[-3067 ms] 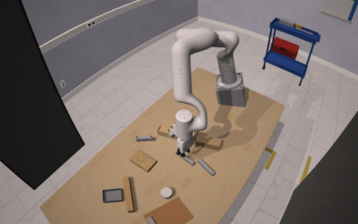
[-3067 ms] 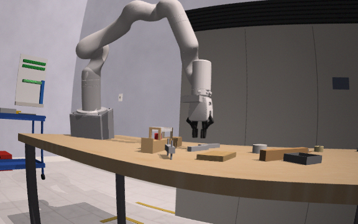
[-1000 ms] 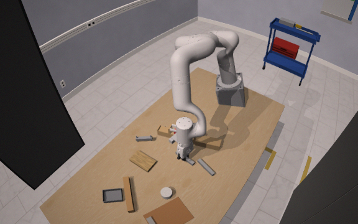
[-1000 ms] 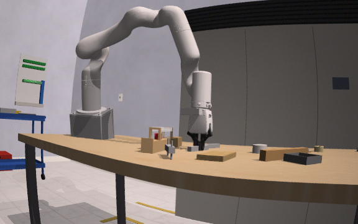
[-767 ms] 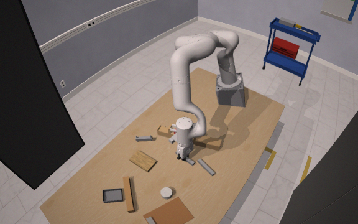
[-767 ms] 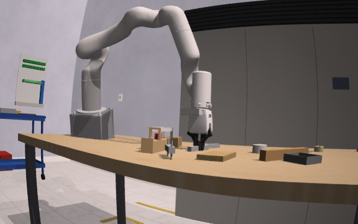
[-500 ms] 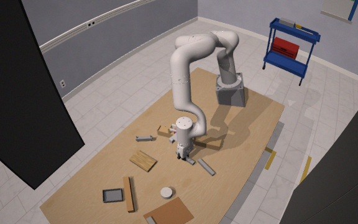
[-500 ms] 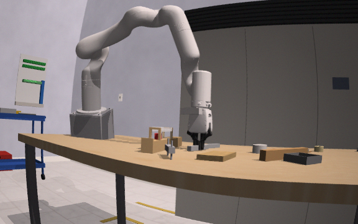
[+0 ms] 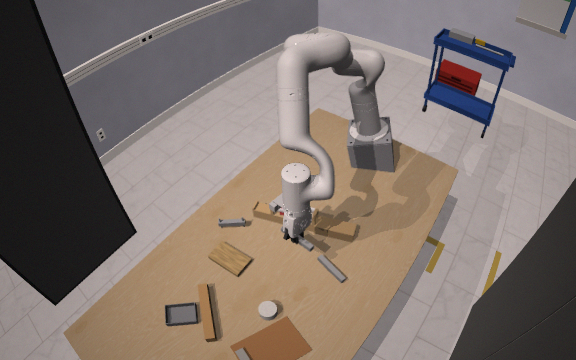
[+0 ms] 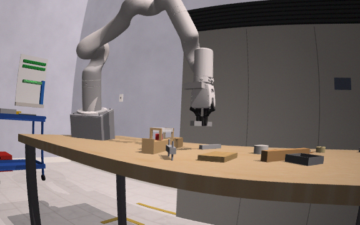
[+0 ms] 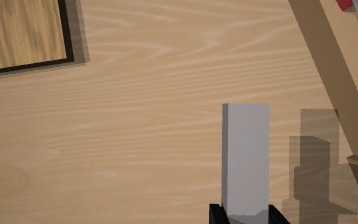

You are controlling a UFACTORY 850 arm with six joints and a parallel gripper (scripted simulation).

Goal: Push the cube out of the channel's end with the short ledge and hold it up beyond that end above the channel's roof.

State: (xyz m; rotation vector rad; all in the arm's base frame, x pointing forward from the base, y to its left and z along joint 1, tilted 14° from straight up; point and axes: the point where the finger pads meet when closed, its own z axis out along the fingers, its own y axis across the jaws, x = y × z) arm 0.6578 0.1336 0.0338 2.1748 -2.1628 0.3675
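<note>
Now: the grey push rod 14 cm to the left of my hand, 12 cm below it and 3 cm behind it. The rest, counted from my hand: wooden plate (19 cm ahead, 18 cm to the right, 12 cm below); then red cube (16 cm to the right, 10 cm behind, 7 cm below); then channel (12 cm to the right, 12 cm behind, 7 cm below).
</note>
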